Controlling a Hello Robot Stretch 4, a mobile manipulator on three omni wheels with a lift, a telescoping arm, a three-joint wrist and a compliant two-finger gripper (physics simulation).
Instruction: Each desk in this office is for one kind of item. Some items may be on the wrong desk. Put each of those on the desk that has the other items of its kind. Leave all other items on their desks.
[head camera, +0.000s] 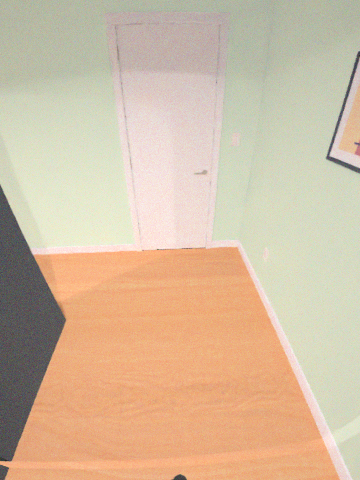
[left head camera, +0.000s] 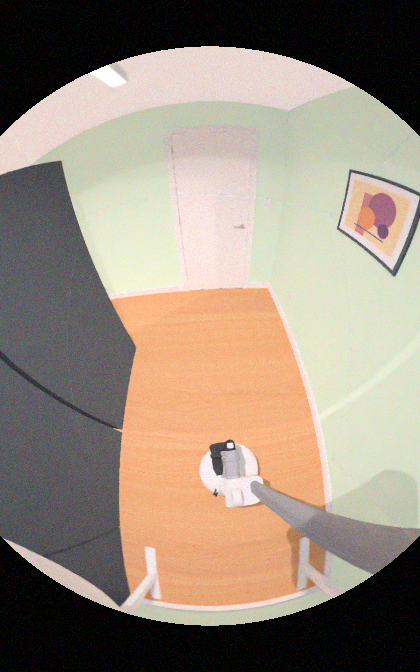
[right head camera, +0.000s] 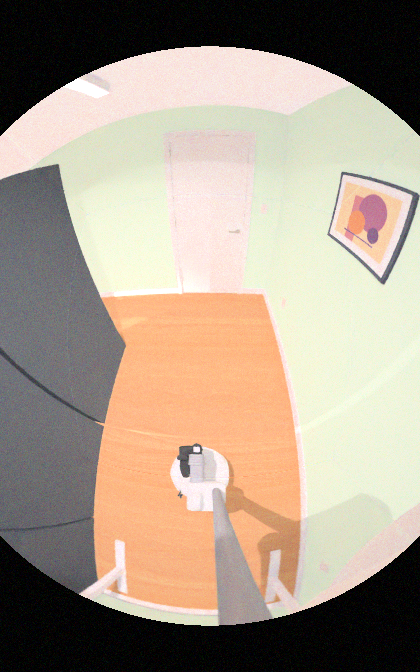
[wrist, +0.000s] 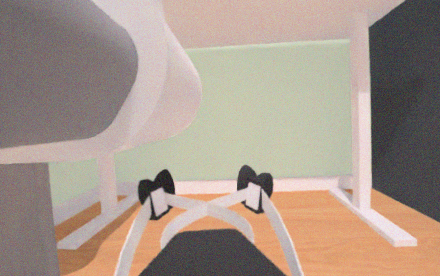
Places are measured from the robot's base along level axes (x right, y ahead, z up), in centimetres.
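Pixels of known places: gripper, fingertip midpoint: (wrist: 206, 182).
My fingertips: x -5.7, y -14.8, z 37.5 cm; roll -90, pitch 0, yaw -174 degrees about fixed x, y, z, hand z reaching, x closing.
Behind a point stands the place of what it marks.
My gripper (wrist: 206, 182) @(x -5.7, y -14.8, z 37.5 cm) is open in the wrist view, its two black fingertips wide apart with no item between them. Beyond it in the wrist view is a white desk (wrist: 361, 115) @(x -67.5, y -108.4, z 43.4 cm), seen from below its top, with two legs and feet on the floor. Parts of desk legs also show at the bottom of the left head view, as a white desk leg (left head camera: 151, 572), and of the right head view, as a white desk leg (right head camera: 120, 565). The desk's top surface and any items on it are hidden in these views.
A tall dark grey partition (head camera: 25, 340) (left head camera: 65, 310) (right head camera: 55, 310) (wrist: 410, 110) stands at the left in the head views. A closed white door (head camera: 170, 140) @(x 9.9, y 217.1, z 119.3 cm) (left head camera: 212, 210) (right head camera: 207, 215) is at the far wall. A green wall with a framed picture (left head camera: 345, 200) (right head camera: 336, 205) runs along the right.
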